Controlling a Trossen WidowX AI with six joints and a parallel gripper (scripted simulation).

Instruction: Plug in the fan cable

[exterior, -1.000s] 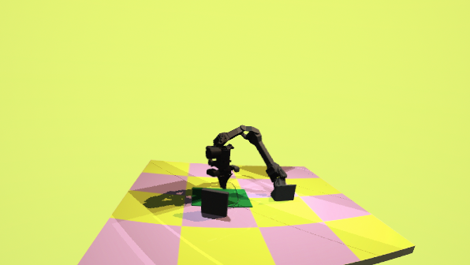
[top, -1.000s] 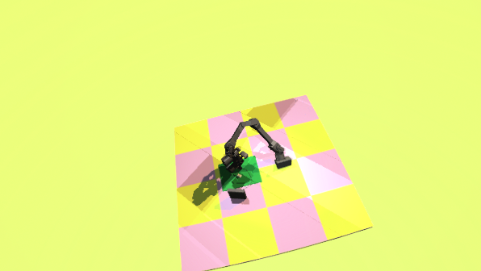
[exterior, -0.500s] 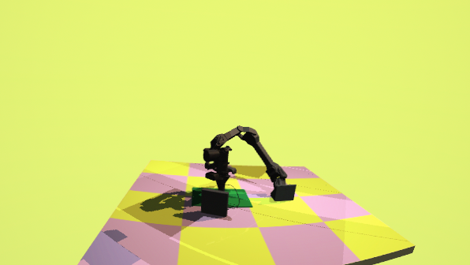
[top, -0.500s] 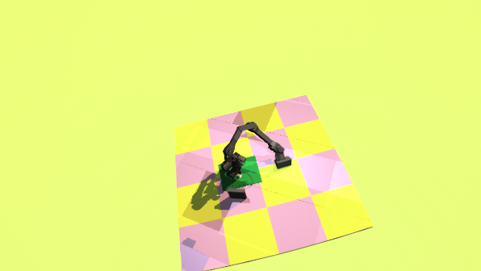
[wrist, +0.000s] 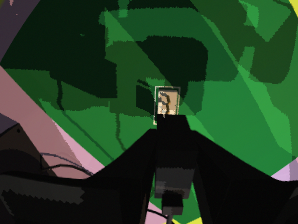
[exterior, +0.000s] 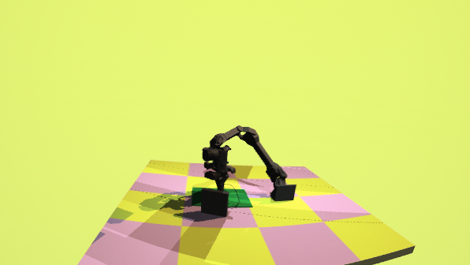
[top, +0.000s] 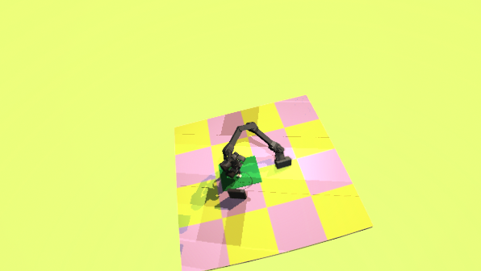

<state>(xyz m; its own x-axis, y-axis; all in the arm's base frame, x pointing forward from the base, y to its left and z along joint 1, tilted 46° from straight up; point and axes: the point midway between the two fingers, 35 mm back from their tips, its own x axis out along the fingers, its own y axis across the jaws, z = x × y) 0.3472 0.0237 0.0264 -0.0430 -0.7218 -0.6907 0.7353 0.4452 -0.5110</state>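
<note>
Right now my gripper tip is 6 cm above the pale four-pin header. From my gripper tip the other things lie so: black fan: 16 cm to the left, 4 cm ahead, 1 cm below; then dark fan plug: 1 cm to the left, 1 cm above; then green board: 8 cm below, 2 cm to the right, 1 cm behind.
</note>
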